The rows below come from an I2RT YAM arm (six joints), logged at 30 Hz.
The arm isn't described. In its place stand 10 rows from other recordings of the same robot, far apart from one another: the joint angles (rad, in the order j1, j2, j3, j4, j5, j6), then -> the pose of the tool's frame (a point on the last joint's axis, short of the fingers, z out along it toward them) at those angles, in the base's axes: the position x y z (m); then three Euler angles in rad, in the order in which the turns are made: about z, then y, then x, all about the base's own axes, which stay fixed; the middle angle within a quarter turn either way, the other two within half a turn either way.
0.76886, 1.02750, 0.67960, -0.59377, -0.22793, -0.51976 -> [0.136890, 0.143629, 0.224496, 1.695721, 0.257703, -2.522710]
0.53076, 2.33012, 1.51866, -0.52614, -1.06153, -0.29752 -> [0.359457, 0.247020, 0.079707, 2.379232, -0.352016, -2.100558]
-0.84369, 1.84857, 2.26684, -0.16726, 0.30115, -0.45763 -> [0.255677, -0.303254, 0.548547, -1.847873, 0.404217, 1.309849]
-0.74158, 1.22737, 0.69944, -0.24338, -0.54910, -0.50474 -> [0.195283, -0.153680, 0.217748, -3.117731, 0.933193, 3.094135]
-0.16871, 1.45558, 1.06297, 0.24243, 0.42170, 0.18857 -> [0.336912, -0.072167, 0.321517, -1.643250, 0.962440, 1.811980]
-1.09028, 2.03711, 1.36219, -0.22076, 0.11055, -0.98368 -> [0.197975, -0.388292, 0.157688, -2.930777, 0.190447, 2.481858]
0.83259, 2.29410, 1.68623, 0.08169, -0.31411, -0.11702 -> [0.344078, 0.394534, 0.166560, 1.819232, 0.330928, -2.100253]
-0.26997, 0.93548, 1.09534, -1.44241, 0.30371, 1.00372 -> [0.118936, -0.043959, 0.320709, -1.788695, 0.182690, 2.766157]
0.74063, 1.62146, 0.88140, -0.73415, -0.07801, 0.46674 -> [0.193933, 0.181062, 0.147276, 2.862802, 0.018375, -3.018875]
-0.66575, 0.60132, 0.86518, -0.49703, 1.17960, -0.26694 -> [0.064911, -0.092825, 0.364441, -2.028132, -0.282994, 1.662678]
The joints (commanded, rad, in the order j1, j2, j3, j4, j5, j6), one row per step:
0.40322, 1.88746, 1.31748, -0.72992, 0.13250, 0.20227
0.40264, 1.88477, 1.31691, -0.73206, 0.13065, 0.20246
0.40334, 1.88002, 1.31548, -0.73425, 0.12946, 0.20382
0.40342, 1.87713, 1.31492, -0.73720, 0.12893, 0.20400
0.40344, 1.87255, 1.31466, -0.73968, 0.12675, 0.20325
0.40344, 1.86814, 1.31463, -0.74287, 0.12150, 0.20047
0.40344, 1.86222, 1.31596, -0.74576, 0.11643, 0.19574
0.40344, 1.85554, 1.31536, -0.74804, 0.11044, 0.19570
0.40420, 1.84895, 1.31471, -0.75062, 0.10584, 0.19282
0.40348, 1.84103, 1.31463, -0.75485, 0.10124, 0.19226
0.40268, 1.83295, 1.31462, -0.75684, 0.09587, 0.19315
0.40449, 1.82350, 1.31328, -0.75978, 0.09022, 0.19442
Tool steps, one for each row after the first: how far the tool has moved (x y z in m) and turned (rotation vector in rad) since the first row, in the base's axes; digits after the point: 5 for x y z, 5 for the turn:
-0.00041, -0.00034, 0.00072, 0.00169, 0.00071, -0.00027
-0.00126, -0.00037, 0.00192, 0.00359, 0.00010, -0.00055
-0.00184, -0.00057, 0.00269, 0.00387, 0.00087, -0.00050
-0.00243, -0.00073, 0.00413, 0.00630, 0.00002, 0.00083
-0.00309, -0.00081, 0.00554, 0.01059, 0.00094, 0.00490
-0.00360, -0.00083, 0.00784, 0.01538, -0.00112, 0.01082
-0.00444, -0.00096, 0.00990, 0.02215, -0.00238, 0.01252
-0.00542, -0.00090, 0.01190, 0.02667, -0.00374, 0.01733
-0.00636, -0.00141, 0.01446, 0.03196, -0.00537, 0.01846
-0.00710, -0.00184, 0.01715, 0.03931, -0.00899, 0.01840
-0.00864, -0.00156, 0.01990, 0.04668, -0.01161, 0.02068

